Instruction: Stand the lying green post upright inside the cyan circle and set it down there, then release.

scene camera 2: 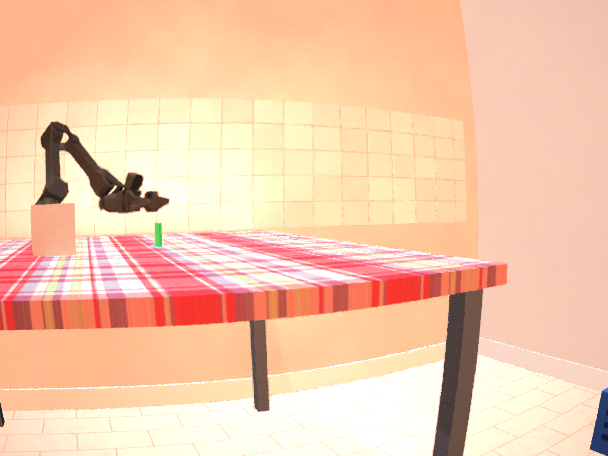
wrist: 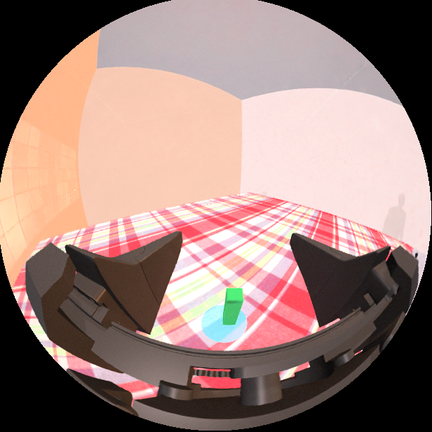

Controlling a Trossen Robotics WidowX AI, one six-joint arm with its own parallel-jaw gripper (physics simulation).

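Note:
The green post stands upright on the table. In the wrist view its foot is inside the cyan circle, right of the circle's middle. In the scene view a pale bluish trace shows at the post's foot. My gripper is open with nothing between its fingers. In the scene view it is above the post, clear of its top. In the wrist view the post shows below the gap between the two widely parted fingers, touching neither.
The table has a red and white plaid top. The arm stands on a pinkish block at the left of the scene view. A tiled wall rises behind the table. Part of a blue object shows at the lower right, off the table.

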